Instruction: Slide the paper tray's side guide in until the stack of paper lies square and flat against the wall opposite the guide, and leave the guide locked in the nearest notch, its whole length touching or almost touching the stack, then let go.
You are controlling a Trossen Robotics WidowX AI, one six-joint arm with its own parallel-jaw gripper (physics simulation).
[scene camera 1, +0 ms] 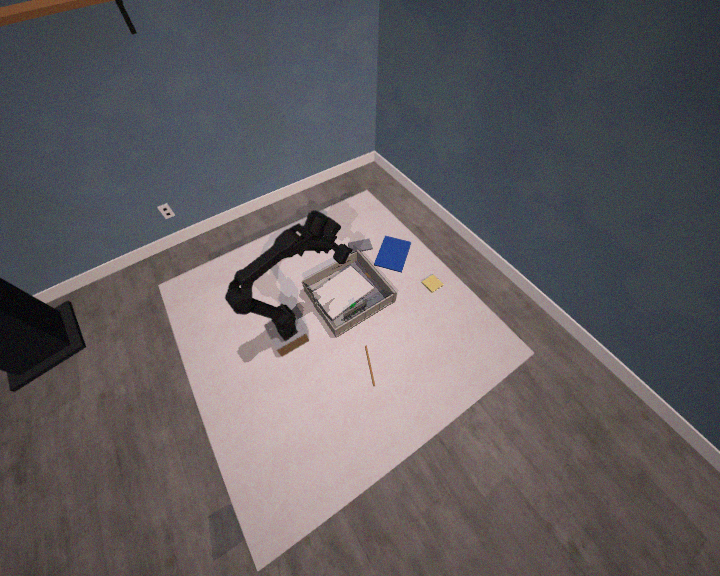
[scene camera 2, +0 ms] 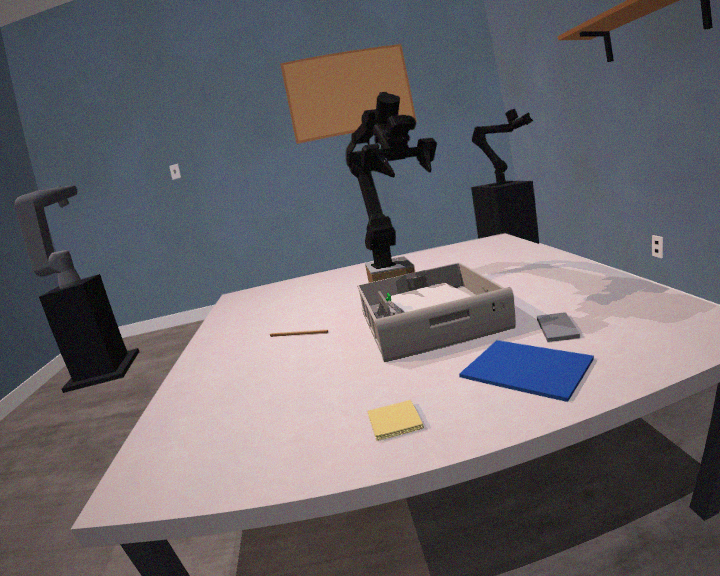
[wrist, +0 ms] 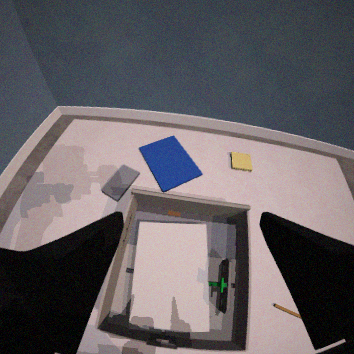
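Pixels of known places: gripper, fingertip midpoint: (scene camera 1: 344, 244) (scene camera 2: 412, 173) (wrist: 192, 219); arm's base at its link origin: (scene camera 1: 287, 331) (scene camera 2: 383, 265).
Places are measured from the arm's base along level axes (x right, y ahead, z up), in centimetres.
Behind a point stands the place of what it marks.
Note:
The open grey paper tray (scene camera 1: 367, 317) {y 31.9, x 15.3, z -6.6 cm} (scene camera 2: 420, 339) {y 49.1, x 9.1, z -4.9 cm} (wrist: 242, 305) {y 24.2, x 13.6, z -2.7 cm} stands on the table. The white paper stack (scene camera 1: 345, 291) {y 32.6, x -1.0, z -4.2 cm} (scene camera 2: 432, 295) {y 27.6, x -3.8, z -4.2 cm} (wrist: 170, 275) {y 31.3, x -2.4, z -4.2 cm} lies inside. In the wrist view a strip of tray floor shows between it and the left wall, opposite the guide. The dark side guide (scene camera 1: 358, 313) {y 30.0, x 11.2, z -6.1 cm} (wrist: 223, 300) {y 25.7, x 9.2, z -2.3 cm} stands right of the stack in the wrist view, with a gap along its bar. Its green part (scene camera 1: 353, 305) {y 29.1, x 8.9, z -0.5 cm} (scene camera 2: 389, 296) {y 30.4, x 8.7, z -0.3 cm} (wrist: 223, 285) {y 29.0, x 9.1, z -1.1 cm} points toward the stack's edge. Whether it is locked in a notch cannot be seen. My gripper (scene camera 2: 410, 172) {y 34.3, x -1.1, z 28.1 cm} (wrist: 192, 219) {y 34.3, x -1.1, z 28.1 cm} is wide open and empty, above the tray.
Beyond the tray in the wrist view lie a blue book (scene camera 1: 393, 253) {y 68.0, x -3.7, z -7.5 cm} (scene camera 2: 528, 369) {y 69.6, x -3.3, z -7.5 cm} (wrist: 170, 164) {y 65.9, x -3.4, z -7.5 cm}, a yellow pad (scene camera 1: 432, 283) {y 68.6, x 22.8, z -7.3 cm} (scene camera 2: 395, 419) {y 69.8, x 22.6, z -7.3 cm} (wrist: 241, 161) {y 68.3, x 22.6, z -7.3 cm} and a grey block (scene camera 1: 360, 244) {y 59.2, x -20.1, z -7.3 cm} (scene camera 2: 558, 326) {y 59.7, x -19.1, z -7.3 cm} (wrist: 120, 182) {y 57.9, x -19.3, z -7.3 cm}. An orange-brown stick (scene camera 1: 369, 365) {y 17.6, x 32.1, z -7.6 cm} (scene camera 2: 299, 332) {y 18.4, x 31.7, z -7.6 cm} (wrist: 286, 310) {y 20.2, x 27.9, z -7.7 cm} lies beside it.

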